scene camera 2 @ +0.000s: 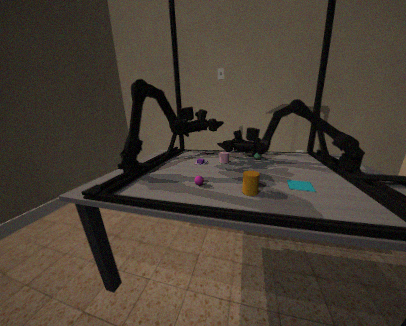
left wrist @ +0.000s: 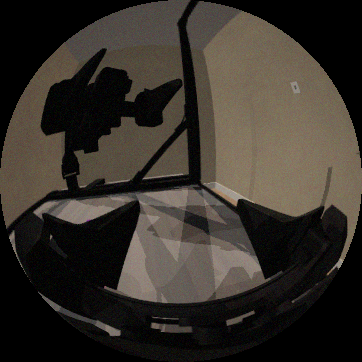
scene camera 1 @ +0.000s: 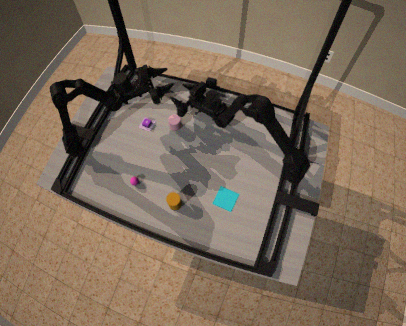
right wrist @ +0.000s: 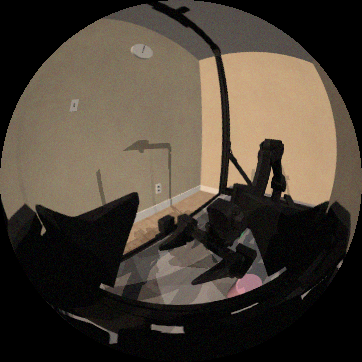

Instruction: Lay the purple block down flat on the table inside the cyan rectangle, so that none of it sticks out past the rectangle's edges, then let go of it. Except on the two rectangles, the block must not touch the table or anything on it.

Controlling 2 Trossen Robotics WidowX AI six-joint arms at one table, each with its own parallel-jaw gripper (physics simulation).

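Places are measured from the left arm's base along level axes (x right, y ahead, z up), in metres.
Where they show: left gripper, between the fingertips: [scene camera 2: 220, 142] [left wrist: 189, 205] [scene camera 1: 176, 90] [right wrist: 172, 264]; right gripper, between the fingertips: [scene camera 2: 219, 122] [left wrist: 150, 64] [scene camera 1: 170, 76] [right wrist: 191, 197]; left arm's base, origin of its link: [scene camera 2: 348, 168] [scene camera 1: 293, 176] [right wrist: 274, 199]; right arm's base, origin of its link: [scene camera 2: 131, 171] [left wrist: 73, 189] [scene camera 1: 76, 150].
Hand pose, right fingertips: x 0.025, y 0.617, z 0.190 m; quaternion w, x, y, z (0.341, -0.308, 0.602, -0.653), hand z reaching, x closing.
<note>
Things, the pixels of their centre, and the offset from my right fingertips. "pt": a spot on its surface instead.
- small purple block, middle of its body: [scene camera 1: 146, 123] [scene camera 2: 200, 161] dx -0.150, dy +0.048, dz -0.200 m
- pale rectangle, a spot on its surface: [scene camera 1: 148, 127] pt dx -0.162, dy +0.029, dz -0.204 m
- flat cyan rectangle, a spot on its surface: [scene camera 1: 226, 199] [scene camera 2: 301, 185] pt dx -0.251, dy -0.428, dz -0.208 m
- pink cylinder, middle of its body: [right wrist: 243, 289] [scene camera 1: 174, 122] [scene camera 2: 224, 157] dx -0.090, dy -0.067, dz -0.183 m
- orange cylinder, middle of its body: [scene camera 2: 250, 183] [scene camera 1: 174, 201] dx -0.375, dy -0.273, dz -0.175 m
- magenta ball, middle of its body: [scene camera 2: 199, 180] [scene camera 1: 134, 181] dx -0.395, dy -0.085, dz -0.192 m
- green object, middle of its body: [scene camera 2: 257, 155] dx +0.030, dy -0.221, dz -0.187 m
The small purple block [scene camera 1: 146, 122] [scene camera 2: 200, 161] lies on a pale rectangle [scene camera 1: 149, 128] at the back left of the table. A purple speck shows behind a finger in the left wrist view. The flat cyan rectangle [scene camera 1: 226, 199] [scene camera 2: 301, 186] lies at the front right, bare. My right gripper [scene camera 1: 168, 79] [scene camera 2: 221, 123] [left wrist: 150, 64] [right wrist: 191, 197] is open and empty, high over the back left, beyond the block in scene camera 1. My left gripper [scene camera 1: 179, 93] [scene camera 2: 219, 145] [left wrist: 189, 205] [right wrist: 172, 264] is open and empty, lower, over the back middle.
A pink cylinder [scene camera 1: 174, 122] [scene camera 2: 224, 158] [right wrist: 248, 285] stands right of the block. An orange cylinder [scene camera 1: 173, 201] [scene camera 2: 251, 183] stands left of the cyan rectangle. A magenta ball [scene camera 1: 134, 181] [scene camera 2: 199, 180] lies at the front left. A green object [scene camera 2: 257, 156] is at the back. The two grippers are close together.
</note>
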